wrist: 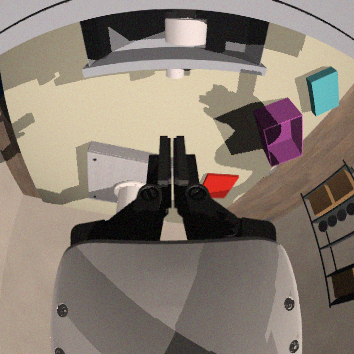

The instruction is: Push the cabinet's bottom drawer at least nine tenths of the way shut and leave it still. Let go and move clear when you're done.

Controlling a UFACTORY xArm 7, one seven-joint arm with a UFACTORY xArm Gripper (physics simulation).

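The cabinet (320, 27) spans the top of the wrist view as a pale grey surface, seen very close and cut off by the edge. Below it the bottom drawer (150, 67) stands pulled out, its grey front edge and dark inside showing, with a white round knob (175, 73) on its front. Another white knob (185, 32) shows above the drawer's inside. My gripper (171, 151) is shut and empty. Its tips point toward the drawer front, with a gap in the view between them and the knob.
A purple open box (286, 132) and a teal block (324, 91) are at the right. A red flat piece (220, 185) lies right of the fingers. A grey block (115, 167) and a white cylinder (128, 194) are at the left. A dark wire rack (316, 249) stands beyond the table's right edge.
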